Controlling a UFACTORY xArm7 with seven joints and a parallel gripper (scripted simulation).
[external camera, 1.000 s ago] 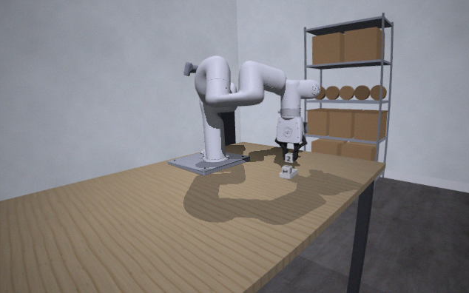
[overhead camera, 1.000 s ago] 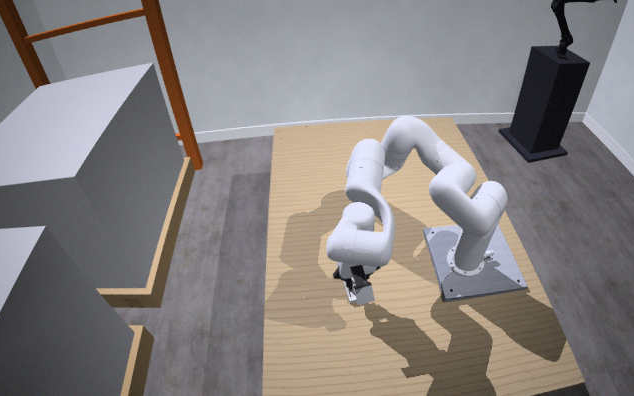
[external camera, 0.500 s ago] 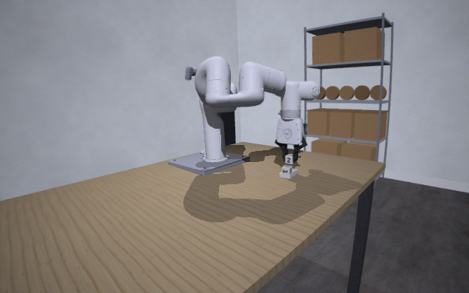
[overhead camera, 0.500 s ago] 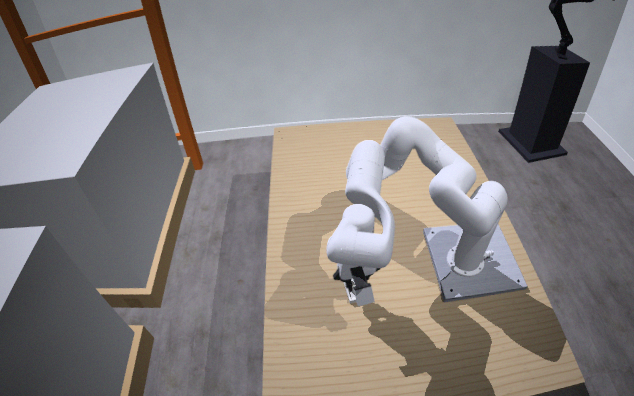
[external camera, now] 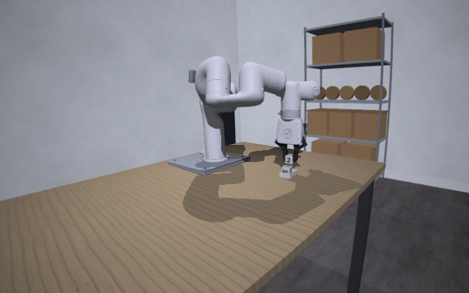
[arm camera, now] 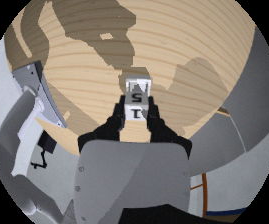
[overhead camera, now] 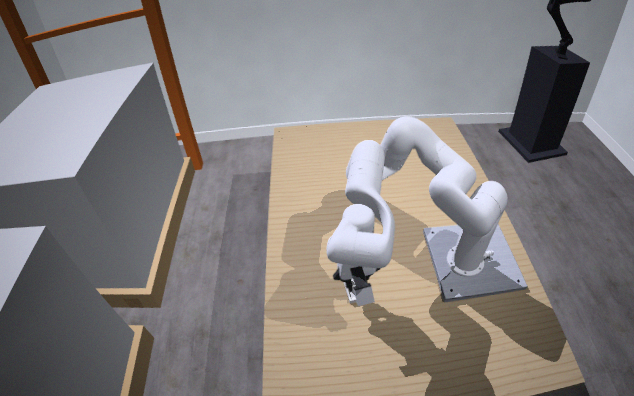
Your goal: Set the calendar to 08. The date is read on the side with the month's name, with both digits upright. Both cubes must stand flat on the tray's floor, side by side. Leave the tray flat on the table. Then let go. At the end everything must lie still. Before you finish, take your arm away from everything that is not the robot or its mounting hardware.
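The white digit cube is 10 mm below my hand. Also, from my hand: white tray 70 mm below, 20 mm to the right.
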